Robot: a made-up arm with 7 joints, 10 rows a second.
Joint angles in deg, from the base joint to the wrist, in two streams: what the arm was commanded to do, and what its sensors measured. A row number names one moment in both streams.
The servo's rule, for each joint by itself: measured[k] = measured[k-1] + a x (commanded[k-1-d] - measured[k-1]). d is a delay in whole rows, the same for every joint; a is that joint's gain. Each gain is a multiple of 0.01, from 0.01 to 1. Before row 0 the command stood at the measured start. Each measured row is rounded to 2 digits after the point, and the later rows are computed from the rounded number. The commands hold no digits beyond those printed.
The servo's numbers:
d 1
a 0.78 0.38 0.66 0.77 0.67 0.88 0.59
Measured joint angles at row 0:
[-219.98 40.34 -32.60 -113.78 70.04 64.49 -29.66]
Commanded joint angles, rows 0 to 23:
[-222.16 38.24 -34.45 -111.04 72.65 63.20 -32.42]
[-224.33 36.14 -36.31 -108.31 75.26 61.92 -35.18]
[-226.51 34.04 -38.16 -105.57 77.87 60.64 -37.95]
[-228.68 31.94 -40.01 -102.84 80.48 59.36 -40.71]
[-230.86 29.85 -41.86 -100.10 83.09 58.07 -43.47]
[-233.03 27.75 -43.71 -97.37 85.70 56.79 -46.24]
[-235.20 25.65 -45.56 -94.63 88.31 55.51 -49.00]
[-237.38 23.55 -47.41 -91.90 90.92 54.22 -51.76]
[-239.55 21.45 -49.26 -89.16 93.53 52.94 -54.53]
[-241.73 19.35 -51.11 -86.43 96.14 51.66 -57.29]
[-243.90 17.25 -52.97 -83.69 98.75 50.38 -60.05]
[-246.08 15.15 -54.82 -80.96 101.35 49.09 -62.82]
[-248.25 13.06 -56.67 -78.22 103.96 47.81 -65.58]
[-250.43 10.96 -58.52 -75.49 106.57 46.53 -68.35]
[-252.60 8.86 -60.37 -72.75 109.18 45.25 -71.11]
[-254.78 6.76 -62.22 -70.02 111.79 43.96 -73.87]
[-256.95 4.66 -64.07 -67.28 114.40 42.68 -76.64]
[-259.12 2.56 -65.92 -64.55 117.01 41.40 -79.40]
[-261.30 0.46 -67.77 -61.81 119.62 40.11 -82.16]
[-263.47 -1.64 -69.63 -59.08 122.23 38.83 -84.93]
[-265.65 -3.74 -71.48 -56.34 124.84 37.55 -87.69]
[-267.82 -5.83 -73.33 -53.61 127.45 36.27 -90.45]
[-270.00 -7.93 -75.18 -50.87 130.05 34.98 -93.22]
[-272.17 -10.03 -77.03 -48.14 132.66 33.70 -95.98]
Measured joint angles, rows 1 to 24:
[-219.98 40.34 -32.60 -113.78 70.04 64.49 -29.66]
[-221.68 39.54 -33.82 -111.67 71.79 63.35 -31.29]
[-223.75 38.25 -35.46 -109.08 74.11 62.09 -33.59]
[-225.90 36.65 -37.24 -106.38 76.63 60.81 -36.16]
[-228.07 34.86 -39.07 -103.65 79.21 59.53 -38.84]
[-230.25 32.96 -40.91 -100.92 81.81 58.25 -41.57]
[-232.42 30.98 -42.76 -98.19 84.42 56.97 -44.33]
[-234.59 28.95 -44.61 -95.45 87.03 55.69 -47.09]
[-236.77 26.90 -46.46 -92.72 89.64 54.40 -49.85]
[-238.94 24.83 -48.31 -89.98 92.25 53.12 -52.61]
[-241.12 22.75 -50.16 -87.25 94.86 51.84 -55.37]
[-243.29 20.66 -52.01 -84.51 97.47 50.56 -58.13]
[-245.47 18.57 -53.86 -81.78 100.07 49.27 -60.90]
[-247.64 16.48 -55.71 -79.04 102.68 47.99 -63.66]
[-249.82 14.38 -57.56 -76.31 105.29 46.71 -66.43]
[-251.99 12.28 -59.41 -73.57 107.90 45.43 -69.19]
[-254.17 10.18 -61.26 -70.84 110.51 44.14 -71.95]
[-256.34 8.08 -63.11 -68.10 113.12 42.86 -74.72]
[-258.51 5.98 -64.96 -65.37 115.73 41.58 -77.48]
[-260.69 3.88 -66.81 -62.63 118.34 40.29 -80.24]
[-262.86 1.78 -68.67 -59.90 120.95 39.01 -83.01]
[-265.04 -0.32 -70.52 -57.16 123.56 37.73 -85.77]
[-267.21 -2.41 -72.37 -54.43 126.17 36.45 -88.53]
[-269.39 -4.51 -74.22 -51.69 128.77 35.16 -91.30]

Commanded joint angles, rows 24 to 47:
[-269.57 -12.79 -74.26 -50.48 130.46 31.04 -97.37]
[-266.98 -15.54 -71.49 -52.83 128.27 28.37 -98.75]
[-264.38 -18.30 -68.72 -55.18 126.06 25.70 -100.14]
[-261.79 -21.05 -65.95 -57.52 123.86 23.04 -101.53]
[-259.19 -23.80 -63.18 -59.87 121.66 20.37 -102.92]
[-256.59 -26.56 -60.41 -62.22 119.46 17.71 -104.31]
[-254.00 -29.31 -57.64 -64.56 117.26 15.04 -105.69]
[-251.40 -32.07 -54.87 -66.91 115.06 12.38 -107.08]
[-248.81 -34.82 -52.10 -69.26 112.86 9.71 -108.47]
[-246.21 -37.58 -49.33 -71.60 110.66 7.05 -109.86]
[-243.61 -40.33 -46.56 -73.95 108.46 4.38 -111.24]
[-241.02 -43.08 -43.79 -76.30 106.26 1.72 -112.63]
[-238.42 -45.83 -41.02 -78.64 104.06 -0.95 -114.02]
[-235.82 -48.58 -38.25 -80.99 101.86 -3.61 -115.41]
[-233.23 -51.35 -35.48 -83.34 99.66 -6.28 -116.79]
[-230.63 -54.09 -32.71 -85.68 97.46 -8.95 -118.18]
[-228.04 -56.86 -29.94 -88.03 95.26 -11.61 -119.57]
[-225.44 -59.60 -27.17 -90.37 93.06 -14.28 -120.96]
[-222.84 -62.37 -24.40 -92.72 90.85 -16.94 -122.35]
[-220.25 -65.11 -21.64 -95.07 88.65 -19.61 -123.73]
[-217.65 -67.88 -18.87 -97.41 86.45 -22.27 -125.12]
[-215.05 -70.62 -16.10 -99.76 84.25 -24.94 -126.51]
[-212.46 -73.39 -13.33 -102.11 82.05 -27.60 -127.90]
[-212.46 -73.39 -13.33 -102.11 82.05 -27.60 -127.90]
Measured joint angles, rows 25 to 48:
[-271.56 -6.61 -76.07 -48.96 131.38 33.88 -94.06]
[-270.01 -8.96 -74.88 -50.13 130.76 31.38 -96.01]
[-267.65 -11.46 -72.64 -52.21 129.09 28.73 -97.63]
[-265.10 -14.06 -70.05 -54.50 127.06 26.06 -99.11]
[-262.52 -16.72 -67.34 -56.83 124.92 23.40 -100.54]
[-259.92 -19.41 -64.59 -59.17 122.74 20.73 -101.94]
[-257.32 -22.13 -61.83 -61.52 120.54 18.07 -103.34]
[-254.73 -24.86 -59.06 -63.86 118.34 15.40 -104.73]
[-252.13 -27.60 -56.29 -66.21 116.14 12.74 -106.12]
[-249.54 -30.34 -53.52 -68.56 113.94 10.07 -107.51]
[-246.94 -33.09 -50.75 -70.90 111.74 7.41 -108.90]
[-244.34 -35.84 -47.98 -73.25 109.54 4.74 -110.28]
[-241.75 -38.59 -45.21 -75.60 107.34 2.08 -111.67]
[-239.15 -41.34 -42.44 -77.94 105.14 -0.59 -113.06]
[-236.55 -44.09 -39.67 -80.29 102.94 -3.25 -114.45]
[-233.96 -46.85 -36.90 -82.64 100.74 -5.92 -115.83]
[-231.36 -49.60 -34.13 -84.98 98.54 -8.59 -117.22]
[-228.77 -52.36 -31.36 -87.33 96.34 -11.25 -118.61]
[-226.17 -55.11 -28.59 -89.67 94.14 -13.92 -120.00]
[-223.57 -57.87 -25.82 -92.02 91.94 -16.58 -121.39]
[-220.98 -60.62 -23.06 -94.37 89.74 -19.25 -122.77]
[-218.38 -63.38 -20.29 -96.71 87.54 -21.91 -124.16]
[-215.78 -66.13 -17.52 -99.06 85.34 -24.58 -125.55]
[-213.19 -68.89 -14.75 -101.41 83.14 -27.24 -126.94]

